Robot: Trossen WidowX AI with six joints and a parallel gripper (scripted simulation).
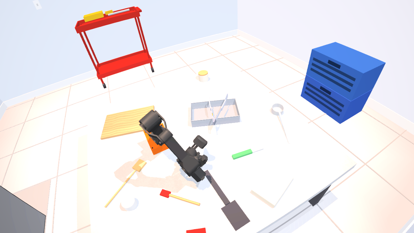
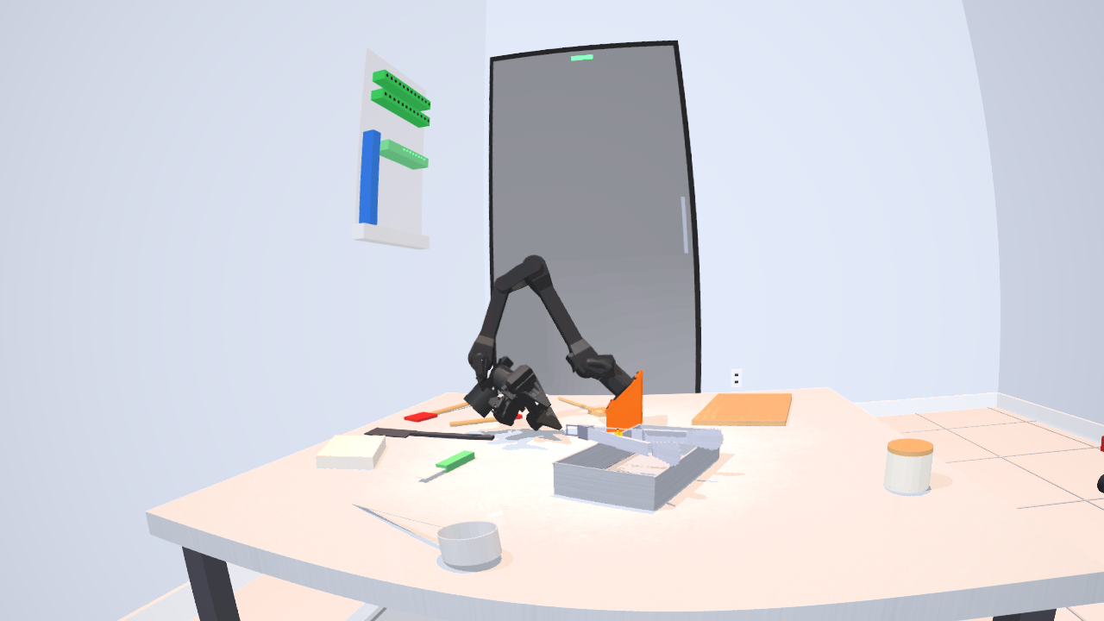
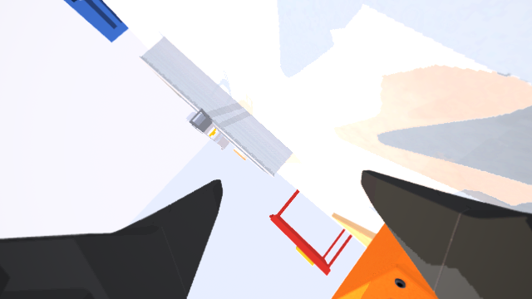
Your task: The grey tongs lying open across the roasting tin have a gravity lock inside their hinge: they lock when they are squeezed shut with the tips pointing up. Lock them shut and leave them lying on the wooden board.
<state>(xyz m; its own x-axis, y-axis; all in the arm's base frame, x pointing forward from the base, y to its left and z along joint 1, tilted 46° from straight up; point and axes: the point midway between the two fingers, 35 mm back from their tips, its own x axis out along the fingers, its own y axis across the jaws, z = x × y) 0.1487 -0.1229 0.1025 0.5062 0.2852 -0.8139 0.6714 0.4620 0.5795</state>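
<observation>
My gripper tip is 18 cm short of the yellow lock piece, 16 cm to the right of it and 1 cm below it. Round my gripper tip: dark spatula: 33 cm to the right, 6 cm below; then grey roasting tin: 22 cm ahead, 21 cm to the left, 3 cm below; then green-handled tool: 25 cm ahead, 16 cm to the right, 5 cm below.
</observation>
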